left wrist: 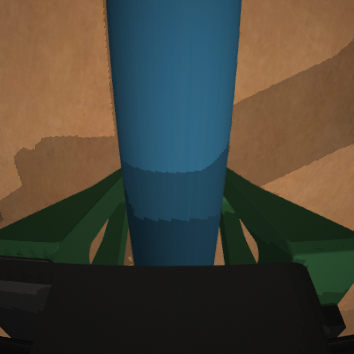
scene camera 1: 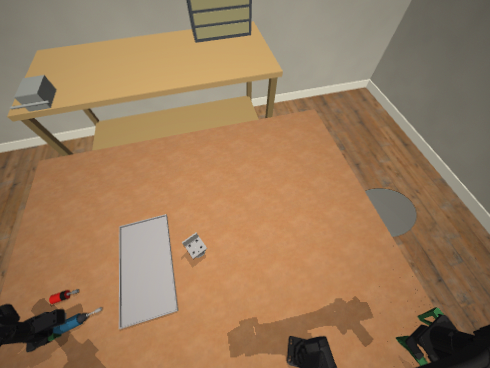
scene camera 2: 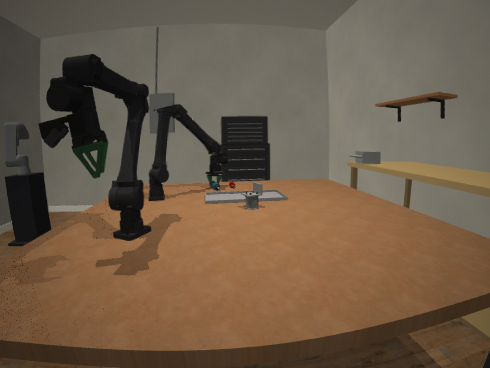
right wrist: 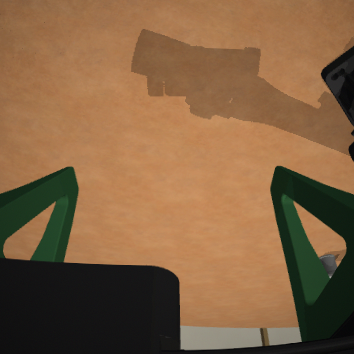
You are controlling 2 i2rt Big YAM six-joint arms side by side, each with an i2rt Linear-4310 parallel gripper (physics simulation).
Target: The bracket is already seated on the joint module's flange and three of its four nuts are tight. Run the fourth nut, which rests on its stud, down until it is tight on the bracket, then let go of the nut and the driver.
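Pixels of known places: left gripper, between the fingertips: (left wrist: 173, 177) (scene camera 1: 59, 329); right gripper, between the fingertips: (scene camera 1: 408, 328) (scene camera 2: 99, 175) (right wrist: 174, 177); left arm's base, origin of its link: (scene camera 2: 156, 198); right arm's base, origin of its link: (scene camera 1: 304, 353) (scene camera 2: 132, 233).
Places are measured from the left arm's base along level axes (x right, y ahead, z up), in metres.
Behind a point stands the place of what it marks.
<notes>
The light grey bracket (scene camera 1: 195, 245) {z 0.065, x 0.354, y 0.449 m} (scene camera 2: 257, 189) {z 0.082, x 0.348, y 0.473 m} sits on the grey joint module (scene camera 2: 251, 202) {z 0.031, x 0.379, y 0.434 m}, right of the tray. Dark spots show on its plate; which nut is loose cannot be told. The blue-handled driver (scene camera 1: 69, 324) {z 0.040, x -0.166, y 0.363 m} (scene camera 2: 215, 186) {z 0.026, x -0.132, y 0.359 m} (left wrist: 175, 100) {z 0.041, x -0.176, y 0.370 m} lies at the lower left in scene camera 1, its pale shaft pointing toward the tray. My left gripper (scene camera 2: 214, 182) {z 0.006, x -0.224, y 0.366 m} (left wrist: 173, 177) {z 0.006, x -0.224, y 0.366 m} is shut on its handle, one green finger against each side. My right gripper (scene camera 1: 414, 327) {z 0.238, x 0.864, y -0.085 m} (right wrist: 174, 177) {z 0.238, x 0.864, y -0.085 m} is open and empty, high above the table's edge, far from the bracket.
A shallow grey tray (scene camera 1: 146, 270) {z 0.004, x 0.123, y 0.451 m} (scene camera 2: 215, 200) {z 0.015, x 0.215, y 0.299 m} lies between the driver and the bracket. A red-handled tool (scene camera 1: 60, 297) {z 0.032, x -0.202, y 0.476 m} (scene camera 2: 232, 185) {z 0.021, x -0.163, y 0.475 m} lies close beside the blue driver. The right arm's base (scene camera 1: 311, 352) (scene camera 2: 131, 232) {z 0.019, x 0.635, y -0.059 m} stands on the table (scene camera 1: 240, 190) {z 0.000, x 0.644, y 0.651 m}.
</notes>
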